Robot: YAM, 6 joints.
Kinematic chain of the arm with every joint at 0, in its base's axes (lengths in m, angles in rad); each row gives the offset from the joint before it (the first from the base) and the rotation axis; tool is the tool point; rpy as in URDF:
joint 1: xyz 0 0 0.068 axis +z
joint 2: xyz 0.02 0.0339 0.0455 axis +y
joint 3: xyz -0.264 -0.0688 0 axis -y
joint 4: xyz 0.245 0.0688 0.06 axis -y
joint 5: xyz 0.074 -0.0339 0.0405 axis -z
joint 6: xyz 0.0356 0 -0.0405 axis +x
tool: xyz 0 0 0 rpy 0 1.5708 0
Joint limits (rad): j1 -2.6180..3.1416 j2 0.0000..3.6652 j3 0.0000..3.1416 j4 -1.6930..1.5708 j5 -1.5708..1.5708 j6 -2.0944..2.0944
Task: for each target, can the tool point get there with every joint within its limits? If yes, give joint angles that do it. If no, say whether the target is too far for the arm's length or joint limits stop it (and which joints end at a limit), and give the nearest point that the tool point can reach.
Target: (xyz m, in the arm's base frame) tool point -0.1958 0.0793 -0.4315
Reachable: no: joint limits stop it (at a limit: joint 2) | nearest point -0.2002 0.0811 -0.3789 | short by 0.053 m
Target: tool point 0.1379 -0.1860 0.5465
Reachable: yes | joints 2.2892 0.3107 1.5400 0.5831 -0.5502 -0.3565
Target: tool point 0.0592 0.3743 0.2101
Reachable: yes | joints 1.4710 1.7377 1.0105 0.2642 0.6525 0.7359
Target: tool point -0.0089 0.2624 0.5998
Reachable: yes | joints -1.6186 0.5410 2.0242 0.2545 0.6445 -0.7674
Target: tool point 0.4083 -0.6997 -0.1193
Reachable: no: too far | nearest point 0.3126 -0.5358 -0.0634 | short by 0.198 m
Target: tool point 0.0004 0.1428 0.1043
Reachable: yes | joints 1.7337 1.8906 0.6159 -1.4262 0.7231 -0.6703
